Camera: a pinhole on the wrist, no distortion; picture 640 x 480 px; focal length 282.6 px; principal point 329.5 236.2 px. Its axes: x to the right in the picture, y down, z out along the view. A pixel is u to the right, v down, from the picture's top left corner.
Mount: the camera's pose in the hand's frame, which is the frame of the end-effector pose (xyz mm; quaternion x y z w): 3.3 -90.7 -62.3 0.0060 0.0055 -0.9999 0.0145
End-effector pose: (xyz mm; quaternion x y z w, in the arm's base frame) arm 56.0 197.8 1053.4 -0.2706 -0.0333 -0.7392 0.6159
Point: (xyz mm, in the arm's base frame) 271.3 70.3 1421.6
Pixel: 142.8 85.0
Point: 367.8 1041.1 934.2
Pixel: outside the picture
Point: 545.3 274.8 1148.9
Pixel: outside the picture
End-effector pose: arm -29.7 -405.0 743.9 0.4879 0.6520 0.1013 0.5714
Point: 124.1 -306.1 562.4
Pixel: 36.3 110.5
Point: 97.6 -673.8 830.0
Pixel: 591.4 136.6
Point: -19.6 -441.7 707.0
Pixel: 338.3 82.6
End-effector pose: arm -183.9 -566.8 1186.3 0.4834 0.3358 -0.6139 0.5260
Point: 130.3 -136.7 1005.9
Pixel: behind the camera
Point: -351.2 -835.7 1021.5
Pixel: 102.7 266.3
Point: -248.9 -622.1 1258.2
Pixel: 426.3 142.7
